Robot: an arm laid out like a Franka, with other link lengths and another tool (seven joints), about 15 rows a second.
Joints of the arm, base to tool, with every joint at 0 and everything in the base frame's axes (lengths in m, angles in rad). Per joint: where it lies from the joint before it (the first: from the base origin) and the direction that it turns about. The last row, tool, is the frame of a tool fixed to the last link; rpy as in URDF.
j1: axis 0 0 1 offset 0 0 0.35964
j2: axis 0 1 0 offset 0 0 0
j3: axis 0 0 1 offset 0 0 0.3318
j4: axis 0 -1 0 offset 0.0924 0 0
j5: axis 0 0 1 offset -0.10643 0 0.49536
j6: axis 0 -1 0 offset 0 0 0
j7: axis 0 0 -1 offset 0.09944 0 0
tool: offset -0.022 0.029 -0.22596 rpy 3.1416 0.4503 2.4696
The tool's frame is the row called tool.
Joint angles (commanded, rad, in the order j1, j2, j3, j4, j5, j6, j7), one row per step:
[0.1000, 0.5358, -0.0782, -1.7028, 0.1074, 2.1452, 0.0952]
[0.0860, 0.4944, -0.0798, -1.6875, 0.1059, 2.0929, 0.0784]
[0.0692, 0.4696, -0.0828, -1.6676, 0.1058, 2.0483, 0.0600]
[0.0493, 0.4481, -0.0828, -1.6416, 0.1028, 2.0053, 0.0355]
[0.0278, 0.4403, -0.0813, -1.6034, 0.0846, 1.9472, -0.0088]
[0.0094, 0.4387, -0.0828, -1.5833, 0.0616, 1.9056, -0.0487]
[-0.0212, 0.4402, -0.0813, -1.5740, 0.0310, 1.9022, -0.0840]
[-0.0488, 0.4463, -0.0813, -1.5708, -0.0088, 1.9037, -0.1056]
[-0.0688, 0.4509, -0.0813, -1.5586, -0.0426, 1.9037, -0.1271]
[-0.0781, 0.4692, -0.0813, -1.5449, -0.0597, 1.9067, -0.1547]
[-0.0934, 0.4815, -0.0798, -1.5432, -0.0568, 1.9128, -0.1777]
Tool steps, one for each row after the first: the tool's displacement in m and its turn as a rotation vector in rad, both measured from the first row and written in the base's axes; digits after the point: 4 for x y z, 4 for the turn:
[0.0030, -0.0106, 0.0367, 0.0058, -0.0052, 0.0053]
[0.0053, -0.0247, 0.0637, 0.0103, -0.0065, 0.0071]
[0.0083, -0.0396, 0.0918, 0.0135, -0.0124, 0.0164]
[0.0083, -0.0576, 0.1147, 0.0059, -0.0016, 0.0530]
[0.0040, -0.0770, 0.1241, -0.0081, 0.0185, 0.0851]
[0.0036, -0.1058, 0.1271, -0.0317, 0.0171, 0.1042]
[0.0010, -0.1350, 0.1236, -0.0650, 0.0248, 0.1151]
[0.0013, -0.1574, 0.1263, -0.0944, 0.0240, 0.1309]
[0.0028, -0.1687, 0.1198, -0.1074, 0.0297, 0.1571]
[0.0015, -0.1794, 0.1116, -0.1011, 0.0345, 0.1656]

